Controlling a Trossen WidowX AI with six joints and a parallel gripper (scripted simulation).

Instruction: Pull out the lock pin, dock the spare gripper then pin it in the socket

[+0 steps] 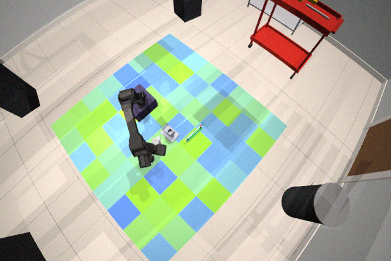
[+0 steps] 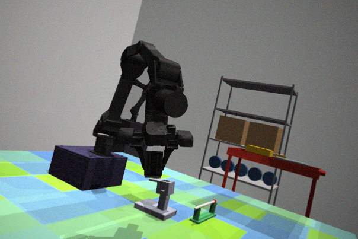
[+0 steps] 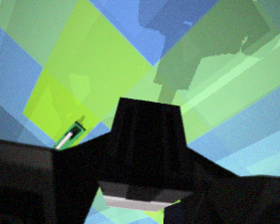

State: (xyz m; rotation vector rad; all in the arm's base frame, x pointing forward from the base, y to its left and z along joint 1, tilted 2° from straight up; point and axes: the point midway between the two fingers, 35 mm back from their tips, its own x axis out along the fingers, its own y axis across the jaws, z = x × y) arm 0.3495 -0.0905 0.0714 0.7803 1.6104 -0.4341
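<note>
Now: the grey mount 70 mm behind my gripper tip, 140 mm to the left of it and 100 mm below it. From my gripper tip the other things lie so: spare gripper 20 mm behind, 20 mm to the left; green cradle 20 mm ahead, 270 mm to the left, 130 mm below.
</note>
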